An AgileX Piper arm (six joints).
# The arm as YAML. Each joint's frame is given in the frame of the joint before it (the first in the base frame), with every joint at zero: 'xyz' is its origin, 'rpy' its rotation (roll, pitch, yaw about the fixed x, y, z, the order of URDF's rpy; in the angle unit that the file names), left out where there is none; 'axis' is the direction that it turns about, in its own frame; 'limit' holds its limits. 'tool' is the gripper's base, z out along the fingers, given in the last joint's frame.
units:
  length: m
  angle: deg
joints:
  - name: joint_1
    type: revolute
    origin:
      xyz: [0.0, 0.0, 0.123]
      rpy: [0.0, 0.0, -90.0]
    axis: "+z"
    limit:
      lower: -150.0
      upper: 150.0
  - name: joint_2
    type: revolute
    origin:
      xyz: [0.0, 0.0, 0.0]
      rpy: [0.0, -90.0, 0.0]
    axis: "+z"
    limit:
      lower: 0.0
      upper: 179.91
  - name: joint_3
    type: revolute
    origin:
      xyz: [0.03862, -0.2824, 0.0]
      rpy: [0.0, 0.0, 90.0]
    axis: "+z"
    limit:
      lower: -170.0
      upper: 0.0
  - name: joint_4
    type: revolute
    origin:
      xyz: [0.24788, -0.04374, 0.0]
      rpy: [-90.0, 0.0, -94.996]
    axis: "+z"
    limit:
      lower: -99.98
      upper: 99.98
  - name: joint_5
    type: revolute
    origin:
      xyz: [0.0, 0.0, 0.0]
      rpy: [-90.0, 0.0, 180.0]
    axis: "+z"
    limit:
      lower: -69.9
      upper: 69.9
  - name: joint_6
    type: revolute
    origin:
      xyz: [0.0, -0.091, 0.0]
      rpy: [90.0, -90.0, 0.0]
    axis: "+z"
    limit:
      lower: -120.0
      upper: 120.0
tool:
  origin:
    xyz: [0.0, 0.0, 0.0]
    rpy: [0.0, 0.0, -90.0]
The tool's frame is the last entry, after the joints.
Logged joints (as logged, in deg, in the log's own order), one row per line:
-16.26, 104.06, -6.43, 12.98, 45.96, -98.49
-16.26, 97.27, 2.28, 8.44, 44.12, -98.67
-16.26, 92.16, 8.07, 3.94, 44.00, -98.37
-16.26, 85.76, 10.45, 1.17, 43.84, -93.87
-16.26, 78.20, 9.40, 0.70, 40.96, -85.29
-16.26, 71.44, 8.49, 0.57, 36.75, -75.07
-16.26, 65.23, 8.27, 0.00, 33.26, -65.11
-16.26, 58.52, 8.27, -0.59, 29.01, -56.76
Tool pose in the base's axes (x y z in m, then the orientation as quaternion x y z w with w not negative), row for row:
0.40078, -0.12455, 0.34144, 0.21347, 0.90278, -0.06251, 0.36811
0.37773, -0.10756, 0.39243, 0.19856, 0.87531, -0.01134, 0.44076
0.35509, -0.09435, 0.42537, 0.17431, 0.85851, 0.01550, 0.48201
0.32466, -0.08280, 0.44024, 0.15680, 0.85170, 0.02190, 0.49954
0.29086, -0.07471, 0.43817, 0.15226, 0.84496, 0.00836, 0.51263
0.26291, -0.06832, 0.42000, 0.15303, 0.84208, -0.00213, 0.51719
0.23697, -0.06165, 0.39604, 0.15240, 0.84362, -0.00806, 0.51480
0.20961, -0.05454, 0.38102, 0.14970, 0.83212, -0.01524, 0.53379
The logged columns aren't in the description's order. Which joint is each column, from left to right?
Columns, left to right: joint_1, joint_2, joint_4, joint_6, joint_5, joint_3.
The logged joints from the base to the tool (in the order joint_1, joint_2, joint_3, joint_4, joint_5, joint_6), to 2 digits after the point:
-16.26, 104.06, -98.49, -6.43, 45.96, 12.98
-16.26, 97.27, -98.67, 2.28, 44.12, 8.44
-16.26, 92.16, -98.37, 8.07, 44.00, 3.94
-16.26, 85.76, -93.87, 10.45, 43.84, 1.17
-16.26, 78.20, -85.29, 9.40, 40.96, 0.70
-16.26, 71.44, -75.07, 8.49, 36.75, 0.57
-16.26, 65.23, -65.11, 8.27, 33.26, 0.00
-16.26, 58.52, -56.76, 8.27, 29.01, -0.59

